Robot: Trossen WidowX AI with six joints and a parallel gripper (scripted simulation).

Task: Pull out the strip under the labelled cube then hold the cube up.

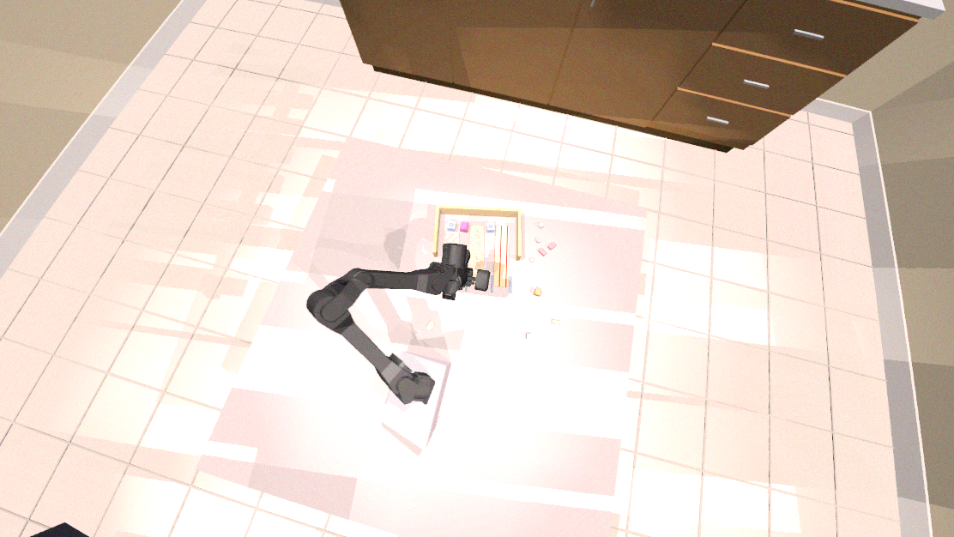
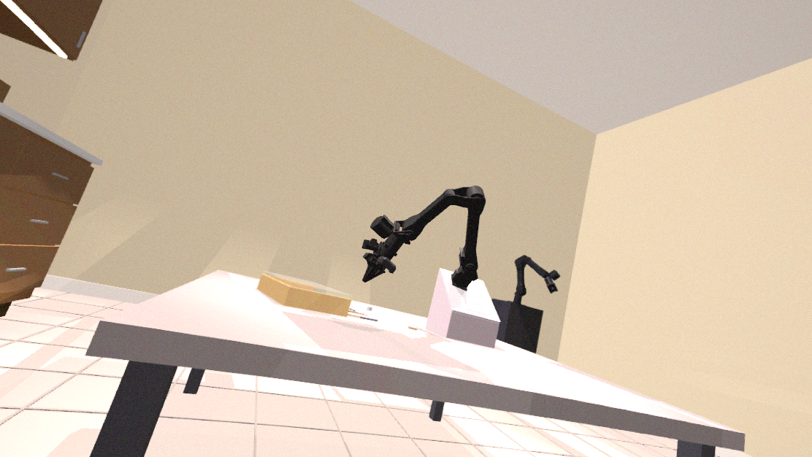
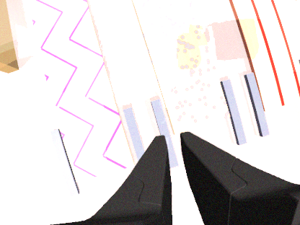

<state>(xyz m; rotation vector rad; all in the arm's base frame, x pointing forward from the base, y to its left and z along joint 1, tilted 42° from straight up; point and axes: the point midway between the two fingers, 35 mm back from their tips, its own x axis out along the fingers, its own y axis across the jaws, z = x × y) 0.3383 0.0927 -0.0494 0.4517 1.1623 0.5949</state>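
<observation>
My gripper tip is now 110 mm short of the pale strip and 110 mm above it.
</observation>
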